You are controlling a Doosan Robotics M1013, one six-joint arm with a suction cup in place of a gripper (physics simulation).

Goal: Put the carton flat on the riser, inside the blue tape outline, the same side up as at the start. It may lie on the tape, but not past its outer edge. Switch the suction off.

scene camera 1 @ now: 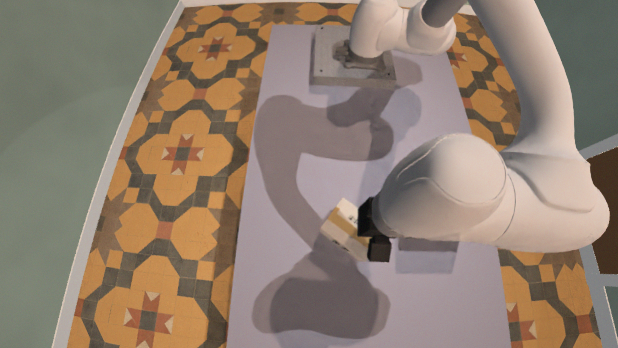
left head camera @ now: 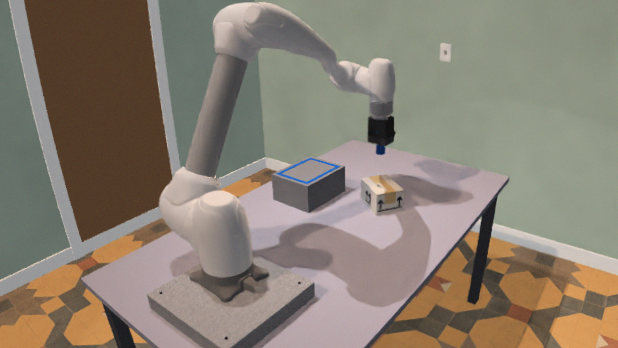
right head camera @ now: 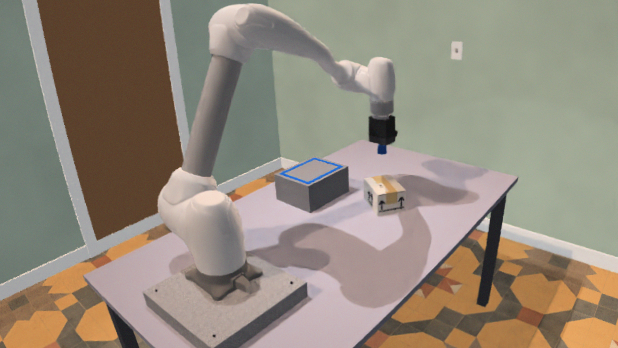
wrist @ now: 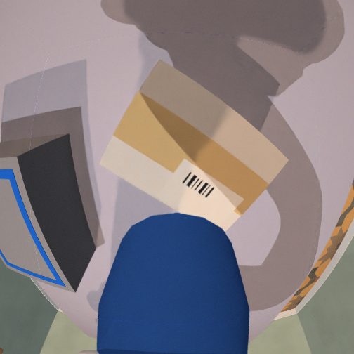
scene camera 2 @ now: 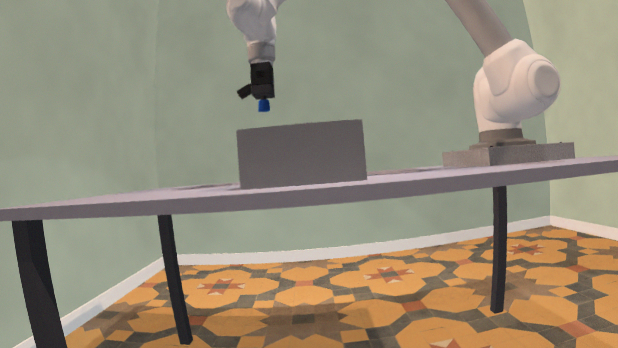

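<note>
The carton sits flat on the table, turned at an angle beside the riser. Tan tape and a barcode label are on its top, and the arrows on its sides point up. The grey riser bears the blue tape outline. My blue suction cup points down above the carton with a visible gap and holds nothing. The riser hides the carton in scene camera 2.
The robot's base plate stands at the other end of the table. The arm covers most of the riser in scene camera 1. The riser's walls stand higher than the carton.
</note>
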